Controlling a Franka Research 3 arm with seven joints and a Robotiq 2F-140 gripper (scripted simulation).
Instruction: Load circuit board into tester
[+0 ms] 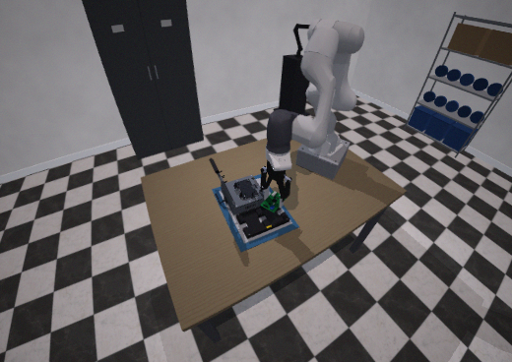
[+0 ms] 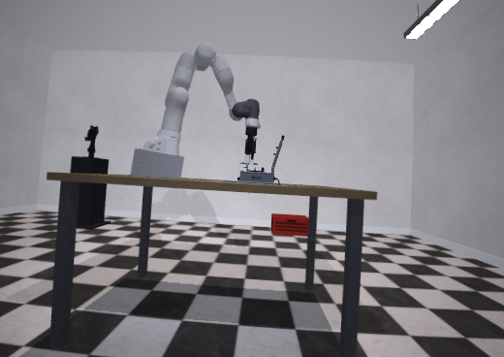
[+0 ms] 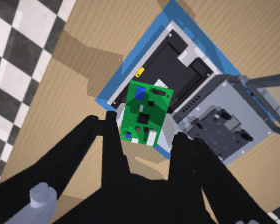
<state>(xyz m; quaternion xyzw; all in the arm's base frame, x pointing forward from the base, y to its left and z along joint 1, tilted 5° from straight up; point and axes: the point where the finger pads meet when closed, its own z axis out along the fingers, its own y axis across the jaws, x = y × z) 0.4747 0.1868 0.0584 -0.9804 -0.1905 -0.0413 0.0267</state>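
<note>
The green circuit board lies 2 cm below my hand. From my hand the other things lie so: tester lid: 16 cm ahead, 19 cm to the right, 4 cm above.
</note>
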